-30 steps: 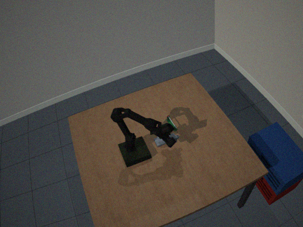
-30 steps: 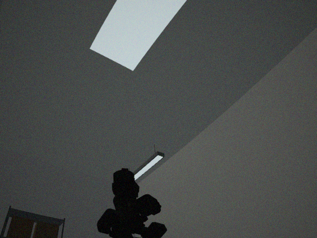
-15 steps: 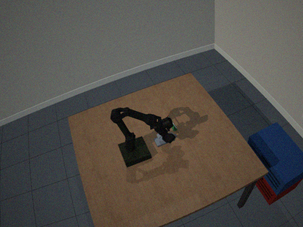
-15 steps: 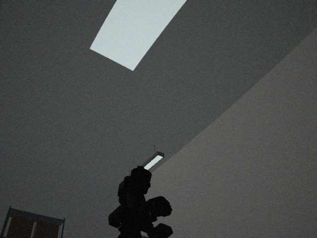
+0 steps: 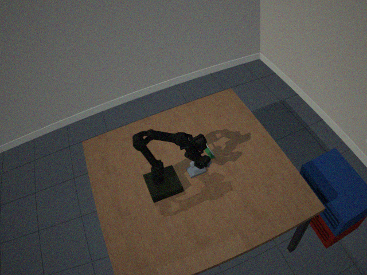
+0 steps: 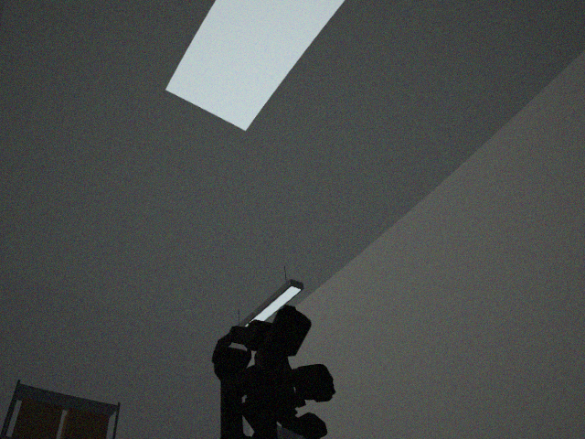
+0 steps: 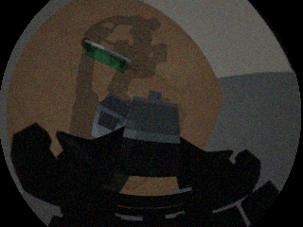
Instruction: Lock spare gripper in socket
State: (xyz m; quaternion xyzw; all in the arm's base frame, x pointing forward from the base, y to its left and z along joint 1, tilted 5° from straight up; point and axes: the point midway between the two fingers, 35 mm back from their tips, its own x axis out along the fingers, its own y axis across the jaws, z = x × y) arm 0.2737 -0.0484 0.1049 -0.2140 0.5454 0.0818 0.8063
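The green pin cradle lies 180 mm to the left of my gripper tip, 90 mm below it and 90 mm ahead of it. Round my gripper tip: grey mount (60 mm to the left, 60 mm below, 30 mm behind); then spare gripper (10 mm to the left, 10 mm ahead, 10 mm above).
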